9 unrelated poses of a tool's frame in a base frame.
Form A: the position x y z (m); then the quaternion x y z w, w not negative.
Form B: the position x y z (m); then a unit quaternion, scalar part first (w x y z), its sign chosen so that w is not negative. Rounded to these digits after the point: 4 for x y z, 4 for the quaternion.
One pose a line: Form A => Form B
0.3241 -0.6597 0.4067 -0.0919 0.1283 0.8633 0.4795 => 0.3241 -0.6597 0.4067 0.4795 -0.0919 0.1283 0.8633
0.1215 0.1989 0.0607 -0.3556 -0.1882 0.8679 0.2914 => 0.1215 0.1989 0.0607 0.2914 -0.3556 -0.1882 0.8679
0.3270 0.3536 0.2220 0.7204 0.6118 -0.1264 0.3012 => 0.3270 0.3536 0.2220 0.3012 0.7204 0.6118 -0.1264
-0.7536 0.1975 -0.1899 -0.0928 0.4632 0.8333 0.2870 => -0.7536 0.1975 -0.1899 0.2870 -0.0928 0.4632 0.8333
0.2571 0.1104 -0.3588 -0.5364 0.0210 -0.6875 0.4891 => 0.2571 0.1104 -0.3588 0.4891 -0.5364 0.0210 -0.6875
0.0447 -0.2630 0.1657 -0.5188 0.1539 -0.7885 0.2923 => 0.0447 -0.2630 0.1657 0.2923 -0.5188 0.1539 -0.7885
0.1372 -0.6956 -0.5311 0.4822 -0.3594 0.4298 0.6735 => 0.1372 -0.6956 -0.5311 0.6735 0.4822 -0.3594 0.4298
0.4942 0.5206 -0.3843 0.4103 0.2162 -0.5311 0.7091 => 0.4942 0.5206 -0.3843 0.7091 0.4103 0.2162 -0.5311
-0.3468 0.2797 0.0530 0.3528 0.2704 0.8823 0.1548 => -0.3468 0.2797 0.0530 0.1548 0.3528 0.2704 0.8823
